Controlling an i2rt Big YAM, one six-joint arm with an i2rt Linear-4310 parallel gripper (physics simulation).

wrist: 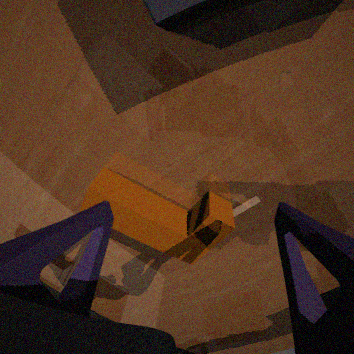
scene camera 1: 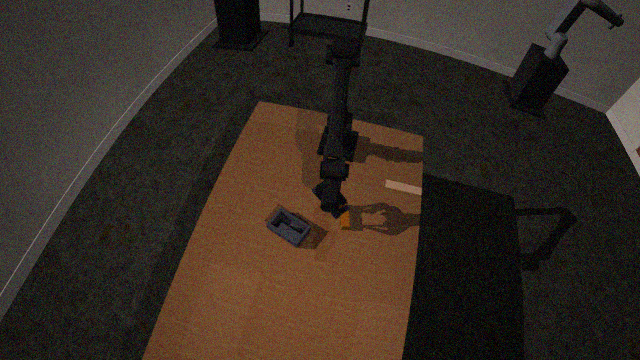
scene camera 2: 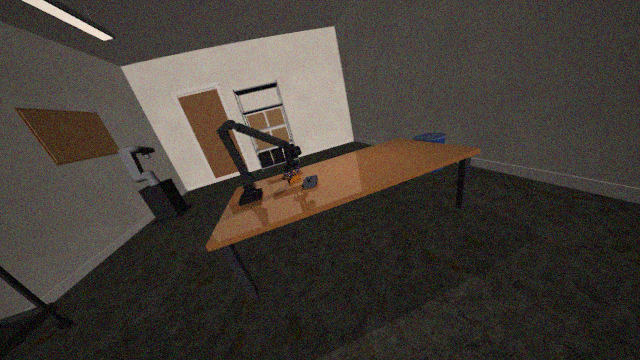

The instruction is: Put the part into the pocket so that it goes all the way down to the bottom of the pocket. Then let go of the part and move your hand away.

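Where they show: gripper, fingertip midpoint: (wrist: 191, 210) (scene camera 2: 294, 175); arm's base at its link origin: (scene camera 2: 251, 194).
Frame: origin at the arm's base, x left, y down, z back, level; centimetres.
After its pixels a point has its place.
Note:
The orange part (scene camera 1: 345, 220) @(x 11.0, y -0.1, z -37.7 cm) (scene camera 2: 295, 179) @(x 8.8, y 2.0, z -35.7 cm) (wrist: 145, 212) @(x 8.9, y 0.3, z -36.0 cm) lies on the table. In the wrist view it shows as a long block with a short arm at its right end. My gripper (wrist: 191, 210) @(x 4.1, y -2.8, z -35.9 cm) is open, with its two purple-black fingertips wide apart on either side of the part and nothing held. In scene camera 1 the fingers are mostly hidden under the wrist. The blue-grey block with the pocket (scene camera 1: 298, 238) @(x -3.8, y -0.8, z -49.9 cm) (scene camera 2: 310, 184) @(x -15.7, y 0.6, z -44.3 cm) stands on the table a little apart from the part; its edge (wrist: 187, 10) @(x -2.2, y -0.7, z -43.3 cm) shows at the top of the wrist view. The pocket floor is dark.
The wooden table (scene camera 1: 280, 300) @(x -3.7, y 2.8, z -73.4 cm) (scene camera 2: 400, 160) @(x -19.9, y 2.9, z -115.5 cm) bears the arm's base at its back end. A pale flat strip (scene camera 1: 403, 187) lies at the table's right edge. A dark surface (scene camera 1: 470, 270) stands beyond that edge. Another arm on a pedestal (scene camera 1: 537, 80) (scene camera 2: 162, 199) stands away from the table.

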